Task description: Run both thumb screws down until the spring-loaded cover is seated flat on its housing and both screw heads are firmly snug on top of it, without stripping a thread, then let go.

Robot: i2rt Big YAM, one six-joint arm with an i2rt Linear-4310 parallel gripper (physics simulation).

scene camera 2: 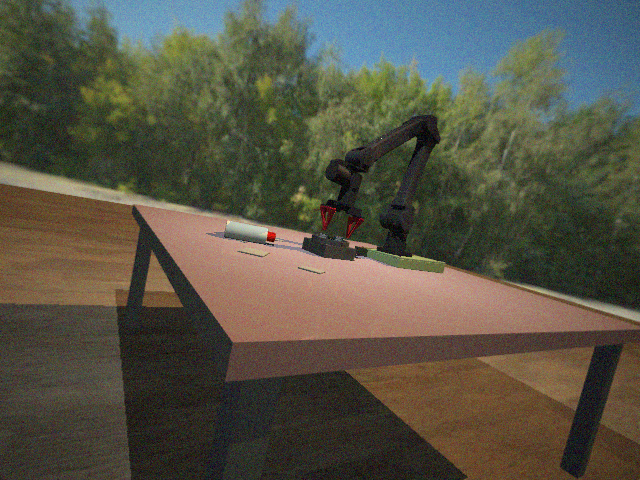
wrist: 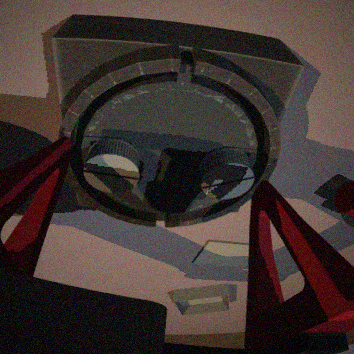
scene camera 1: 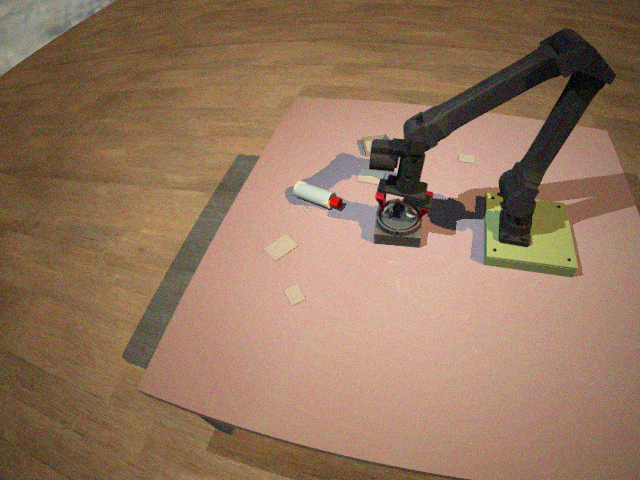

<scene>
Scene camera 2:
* my gripper: 336, 234
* white tube with red cap: 236, 230, on the table
</scene>
